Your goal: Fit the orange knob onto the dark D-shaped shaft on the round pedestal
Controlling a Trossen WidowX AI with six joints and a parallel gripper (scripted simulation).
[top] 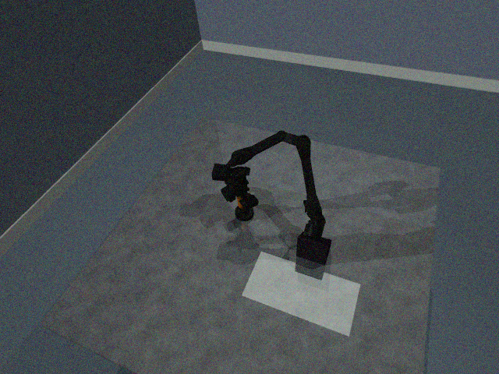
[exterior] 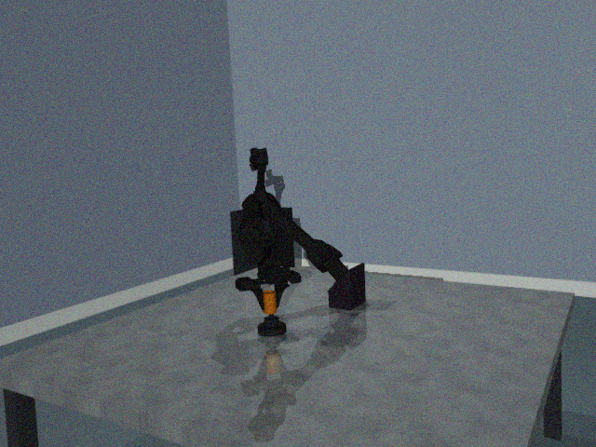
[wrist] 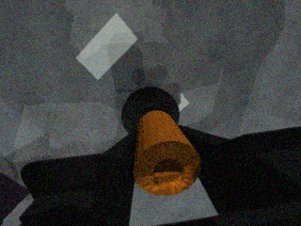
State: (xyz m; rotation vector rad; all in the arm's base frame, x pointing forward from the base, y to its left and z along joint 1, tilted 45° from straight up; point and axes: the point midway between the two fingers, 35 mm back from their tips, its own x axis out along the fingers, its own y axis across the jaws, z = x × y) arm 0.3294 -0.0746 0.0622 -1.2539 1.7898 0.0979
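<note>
Right now my gripper tip is 20 mm below the orange knob. Also, from my gripper tip: round pedestal 40 mm below.
</note>
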